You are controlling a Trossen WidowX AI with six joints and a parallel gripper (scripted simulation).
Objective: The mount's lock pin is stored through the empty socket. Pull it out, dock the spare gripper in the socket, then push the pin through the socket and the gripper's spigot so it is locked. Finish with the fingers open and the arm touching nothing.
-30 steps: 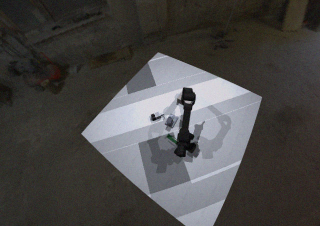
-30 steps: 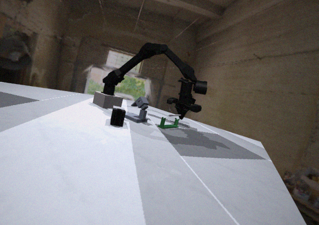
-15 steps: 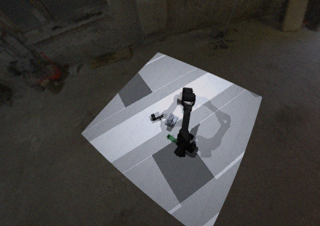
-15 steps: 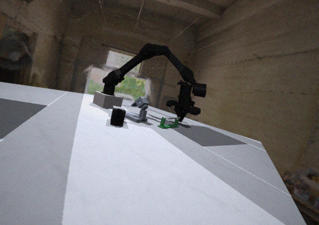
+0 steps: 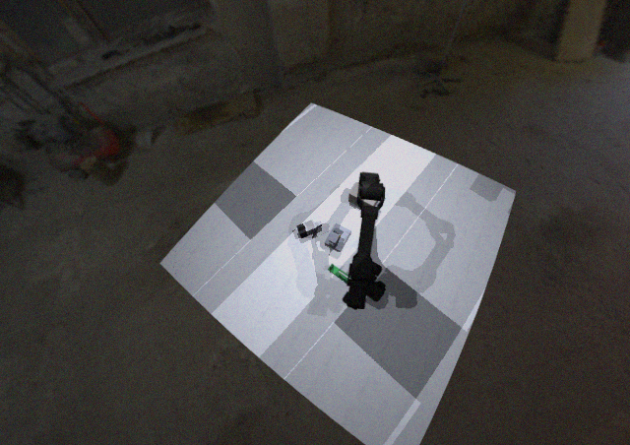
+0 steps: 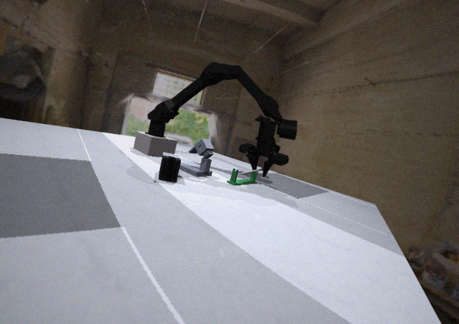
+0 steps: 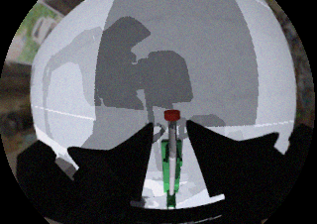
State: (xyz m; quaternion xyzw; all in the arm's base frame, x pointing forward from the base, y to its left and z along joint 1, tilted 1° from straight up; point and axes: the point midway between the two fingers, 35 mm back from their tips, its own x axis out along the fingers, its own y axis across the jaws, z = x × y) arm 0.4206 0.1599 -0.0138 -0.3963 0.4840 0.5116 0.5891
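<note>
Now: the green cradle 10 cm to the right of my gripper tip and 2 cm behind it. Round my gripper tip: grey mount 20 cm to the right, 14 cm behind, 3 cm above; black spare gripper 33 cm to the right, 14 cm behind.
</note>
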